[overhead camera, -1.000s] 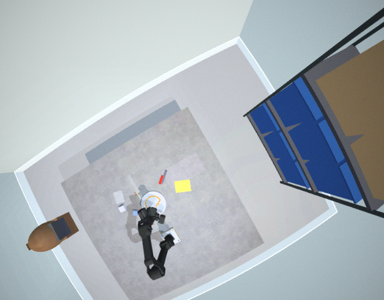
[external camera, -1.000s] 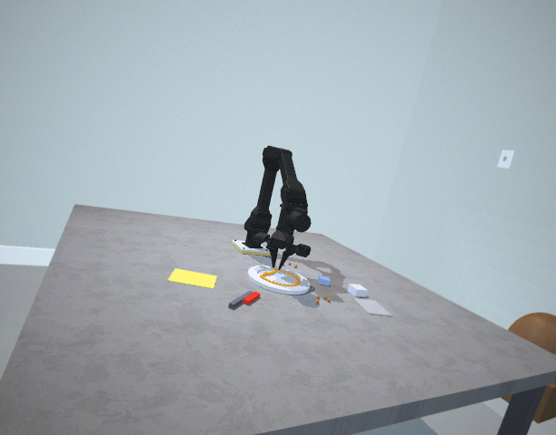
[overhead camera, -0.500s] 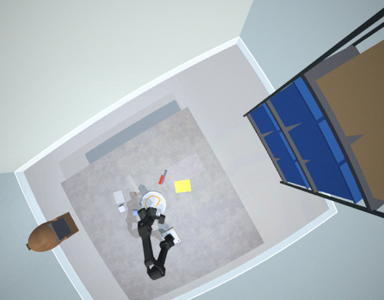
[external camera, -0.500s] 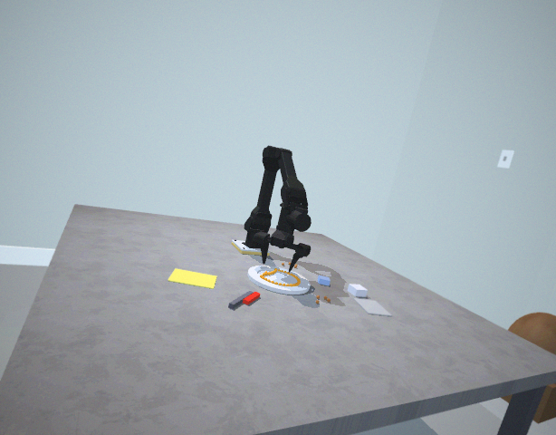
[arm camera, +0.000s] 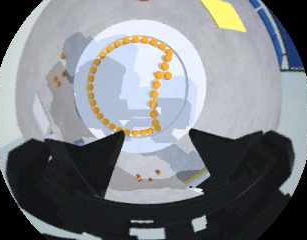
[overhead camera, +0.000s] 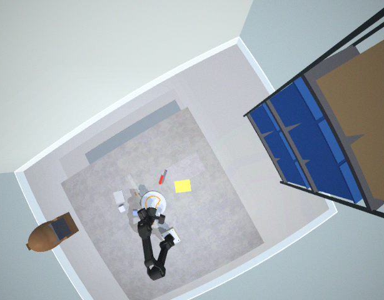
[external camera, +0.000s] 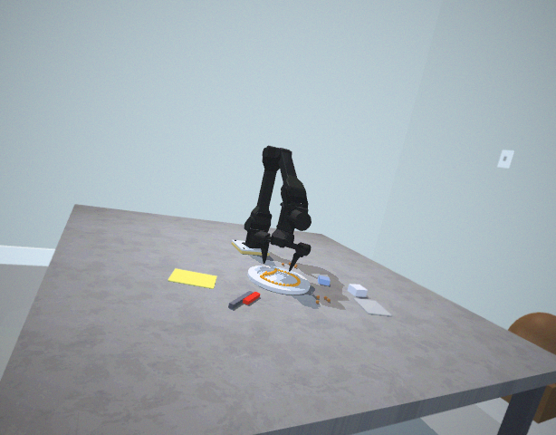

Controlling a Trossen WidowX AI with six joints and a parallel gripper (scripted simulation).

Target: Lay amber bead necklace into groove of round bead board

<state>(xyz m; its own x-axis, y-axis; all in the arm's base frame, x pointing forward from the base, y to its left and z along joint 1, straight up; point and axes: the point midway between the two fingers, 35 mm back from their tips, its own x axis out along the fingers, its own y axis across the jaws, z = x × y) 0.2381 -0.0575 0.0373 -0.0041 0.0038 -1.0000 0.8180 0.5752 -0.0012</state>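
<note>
My gripper tip is now 60 mm short of the round white bead board, 30 mm to the left of it and 10 mm above it. Round my gripper tip: white block: 200 mm to the left, 190 mm ahead, 10 mm below; blue block: 140 mm to the left, 100 mm ahead, 10 mm below; grey tool: 220 mm to the right, 170 mm ahead, 20 mm below.
</note>
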